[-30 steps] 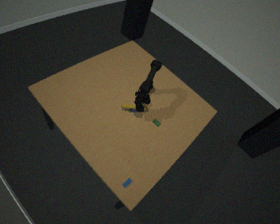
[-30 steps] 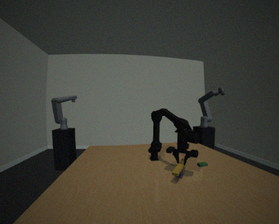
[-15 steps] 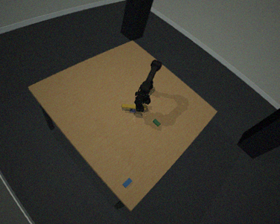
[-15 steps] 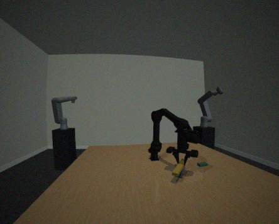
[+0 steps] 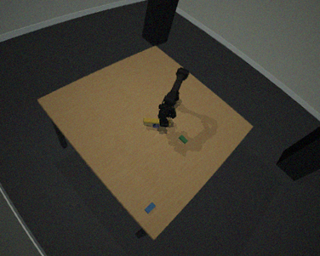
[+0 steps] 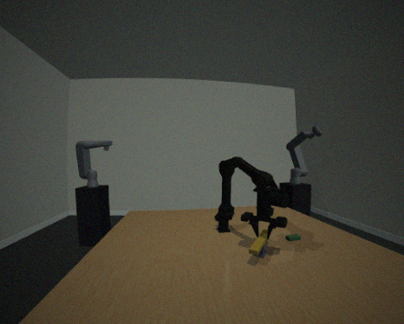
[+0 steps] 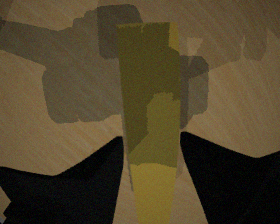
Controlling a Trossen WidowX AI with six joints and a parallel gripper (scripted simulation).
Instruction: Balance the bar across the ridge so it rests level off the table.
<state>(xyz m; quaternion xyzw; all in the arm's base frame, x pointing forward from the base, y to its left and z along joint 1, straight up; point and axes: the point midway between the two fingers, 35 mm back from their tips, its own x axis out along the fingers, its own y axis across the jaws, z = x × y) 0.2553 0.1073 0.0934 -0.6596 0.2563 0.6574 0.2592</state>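
Right now the yellow bar is 20 mm to the right of my gripper tip and 20 mm ahead of it. From my gripper tip the other things lie so: green block 200 mm to the left, 60 mm behind, 50 mm below; blue block 480 mm ahead, 390 mm to the left, 50 mm below.
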